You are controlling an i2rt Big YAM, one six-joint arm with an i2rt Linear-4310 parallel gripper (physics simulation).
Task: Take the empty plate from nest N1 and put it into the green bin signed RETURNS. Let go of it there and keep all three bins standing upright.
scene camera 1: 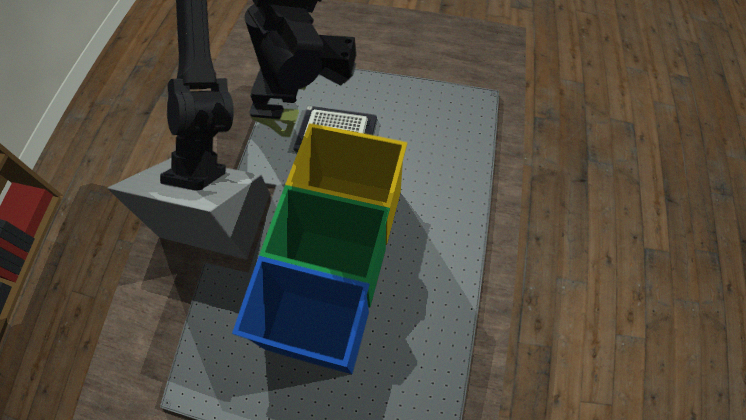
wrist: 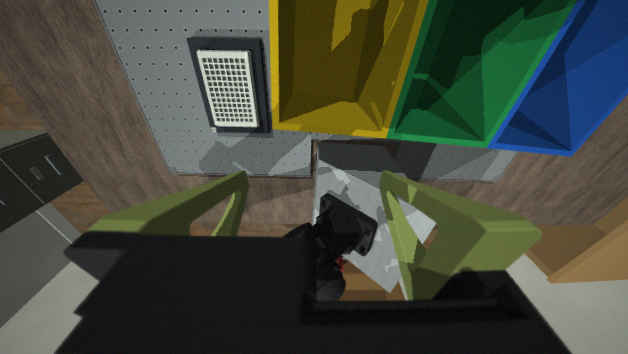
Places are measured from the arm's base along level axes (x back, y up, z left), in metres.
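Pixels of known places: gripper, fingertip midpoint: [scene camera 1: 293, 111] [wrist: 314, 177]; arm's base at its link origin: [scene camera 1: 194, 177] [wrist: 346, 221].
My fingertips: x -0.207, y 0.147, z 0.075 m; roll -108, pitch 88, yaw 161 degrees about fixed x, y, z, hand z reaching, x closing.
Ahead of a thing's pixels: the offset from my fingertips to its top centre. "spot": to the spot under its first point. Level surfaces: height alone.
The white plate with a grid of wells @[spot: dx -0.011, dy -0.249, dz +0.170 m] [scene camera 1: 338, 120] [wrist: 229, 89] lies flat in the dark nest [scene camera 1: 372, 125] [wrist: 264, 100] on the pegboard. The yellow bin hides part of both in the scene view. The green bin @[dx -0.080, dy -0.093, dz -0.154 m] [scene camera 1: 336, 226] [wrist: 505, 75] stands upright between the yellow and blue bins; no plate shows inside, and its sign is not readable. My gripper [scene camera 1: 291, 117] [wrist: 314, 177] is open and empty, with its olive fingers wide apart. In the scene view it is left of the nest, above board level. The nest lies ahead and to the left in the wrist view.
The yellow bin @[dx -0.086, dy -0.093, dz -0.024 m] [scene camera 1: 354, 161] [wrist: 322, 60] stands upright close beside the nest. The blue bin @[dx -0.073, dy -0.093, dz -0.284 m] [scene camera 1: 308, 318] [wrist: 552, 100] stands upright at the other end of the row. The arm's grey pedestal [scene camera 1: 198, 208] [wrist: 360, 190] is beside the bins. A perforated board @[dy -0.273 m] [scene camera 1: 443, 208] [wrist: 165, 100] lies beneath.
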